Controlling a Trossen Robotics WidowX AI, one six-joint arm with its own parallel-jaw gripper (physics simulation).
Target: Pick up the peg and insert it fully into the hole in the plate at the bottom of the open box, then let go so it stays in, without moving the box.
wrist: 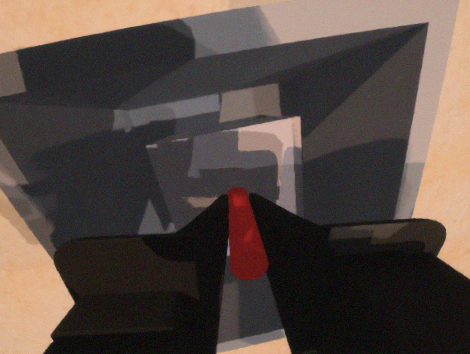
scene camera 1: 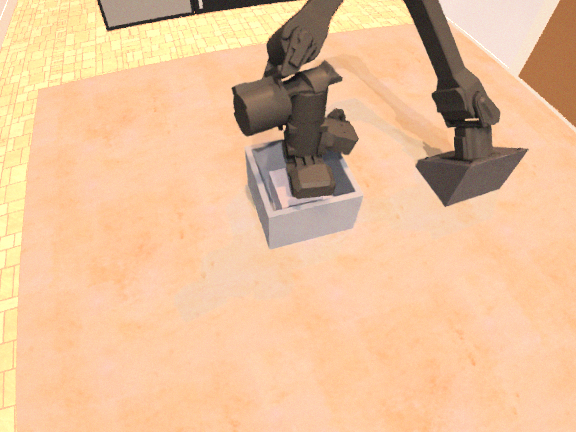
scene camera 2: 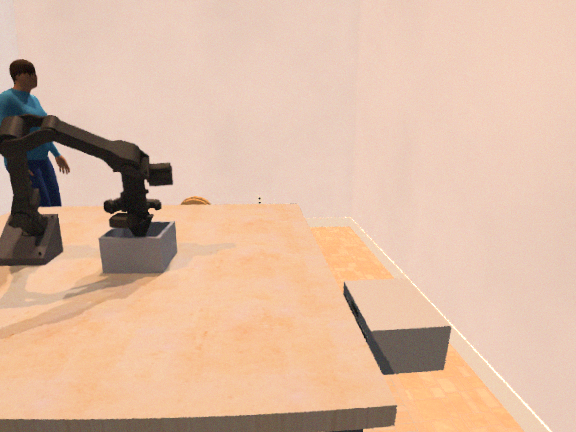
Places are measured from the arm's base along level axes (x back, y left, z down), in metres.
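Pixels of known places: gripper, fingertip midpoint: (wrist: 238,200); arm's base, link origin: (scene camera 1: 475,157) (scene camera 2: 35,226).
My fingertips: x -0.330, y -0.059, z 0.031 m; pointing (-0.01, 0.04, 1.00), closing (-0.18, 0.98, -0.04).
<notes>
For each thing: its top centre in the pictures, then the offset to it from my fingertips. Level surfaces: height alone.
- red peg, top centre: (wrist: 254,268) dx +0.000, dy -0.001, dz -0.052 m
- pale plate, top centre: (wrist: 237,202) (scene camera 1: 300,183) dx +0.000, dy -0.001, dz -0.001 m
- grey-blue open box, top centre: (wrist: 247,242) (scene camera 1: 301,169) (scene camera 2: 139,228) dx +0.000, dy -0.001, dz -0.038 m
- table, surface height: dz +0.060 m
A red peg (wrist: 246,240) is held between the two dark fingers of my gripper (wrist: 238,200) in the wrist view. The far end of the peg shows over the pale plate (wrist: 290,145) (scene camera 1: 281,182), which lies at the bottom of the grey-blue open box (scene camera 1: 315,220) (scene camera 2: 132,255). The hole does not show clearly; the fingers and peg cover that part of the plate. In both scene views my gripper reaches down inside the box and its fingertips are hidden by the hand and the box walls. I cannot tell whether the peg's end is in the hole.
The box walls stand around my gripper on all sides. The arm's base (scene camera 1: 472,172) (scene camera 2: 32,245) stands on the table (scene camera 1: 200,325) (scene camera 2: 225,350) beside the box. A grey block-shaped object (scene camera 2: 410,310) stands beyond the table edge. A person in blue (scene camera 2: 30,105) stands behind the arm.
</notes>
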